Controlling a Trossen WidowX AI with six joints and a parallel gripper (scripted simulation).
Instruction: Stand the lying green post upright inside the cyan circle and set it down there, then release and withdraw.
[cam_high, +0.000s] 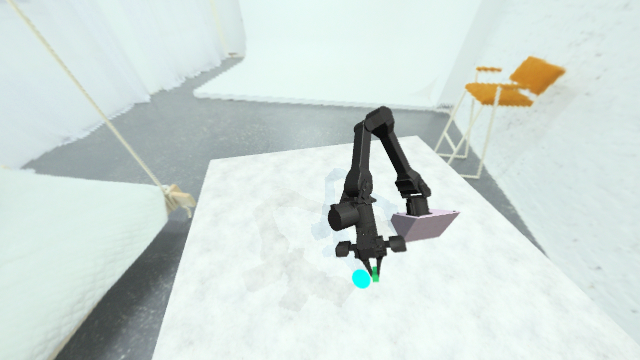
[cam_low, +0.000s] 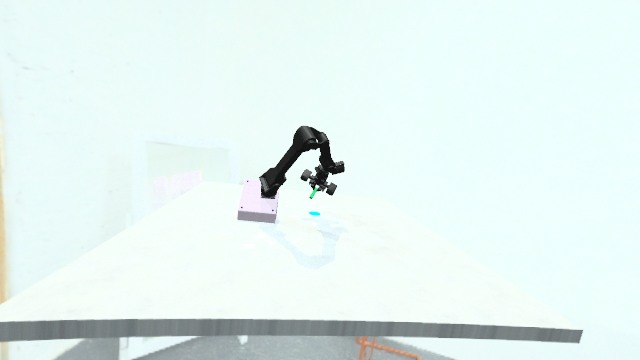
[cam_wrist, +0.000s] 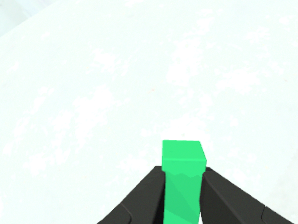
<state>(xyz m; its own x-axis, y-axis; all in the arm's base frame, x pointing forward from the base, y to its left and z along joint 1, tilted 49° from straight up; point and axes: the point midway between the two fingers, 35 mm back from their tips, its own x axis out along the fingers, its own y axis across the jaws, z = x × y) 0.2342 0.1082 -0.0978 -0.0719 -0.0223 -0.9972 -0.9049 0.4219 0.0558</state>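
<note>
The cyan circle is 1 cm ahead of my gripper tip, 4 cm to the right of it and 12 cm below it. From my gripper tip the other things lie so: green post (1 cm behind, 1 cm to the right, 1 cm below).
</note>
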